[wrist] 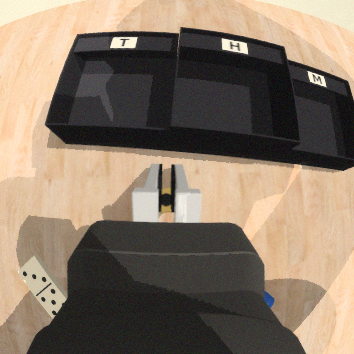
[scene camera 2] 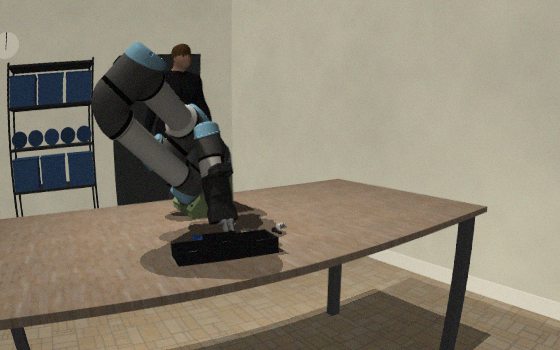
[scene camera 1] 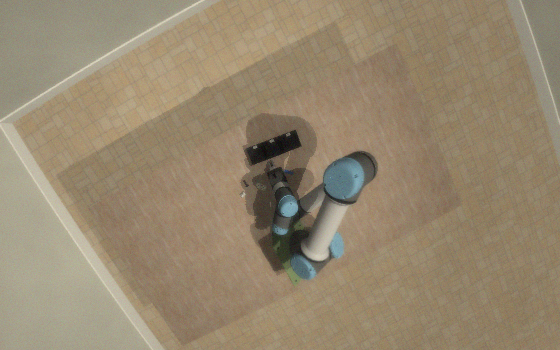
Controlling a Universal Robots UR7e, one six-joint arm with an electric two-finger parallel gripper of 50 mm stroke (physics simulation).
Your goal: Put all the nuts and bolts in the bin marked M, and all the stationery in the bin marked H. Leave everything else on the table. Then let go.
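Pixels of known places: gripper, fingertip midpoint: (wrist: pixel 166 178) (scene camera 1: pixel 270 162); arm's base at its link origin: (scene camera 1: pixel 299 245).
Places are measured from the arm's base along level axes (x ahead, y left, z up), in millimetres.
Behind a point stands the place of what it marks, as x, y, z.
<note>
My gripper (scene camera 1: pixel 271 164) {425, -14, -80} (scene camera 2: pixel 228 226) (wrist: pixel 166 178) {425, -14, -80} is shut on a small brass-coloured nut (wrist: pixel 166 200) {409, -16, -76} with a dark hole, low over the table in front of the bins. Bin H (wrist: pixel 215 102) {488, -49, -78} is the middle one, and bin M (wrist: pixel 317 122) {486, -148, -77} is at the right in the wrist view. No item shows in the visible parts of their floors. A small dark bolt-like piece (scene camera 1: pixel 245 183) {373, 140, -76} (scene camera 2: pixel 276 230) {373, 138, -76} lies on the table. A blue item (scene camera 1: pixel 288 172) {347, -78, -70} (scene camera 2: pixel 197 237) {348, -88, -75} (wrist: pixel 269 299) {338, -96, -71} lies near the gripper, mostly hidden in the wrist view; its kind is unclear.
Bin T (wrist: pixel 110 100) {484, 35, -78} adjoins bin H on the left in the wrist view. A domino (scene camera 1: pixel 260 186) {332, 77, -77} (wrist: pixel 45 287) {332, 73, -77} lies left of the gripper body. A small whitish item (scene camera 1: pixel 242 194) {327, 175, -74} (scene camera 2: pixel 281 225) {333, 172, -76} lies near the dark piece. The black bin walls stand just beyond my fingertips.
</note>
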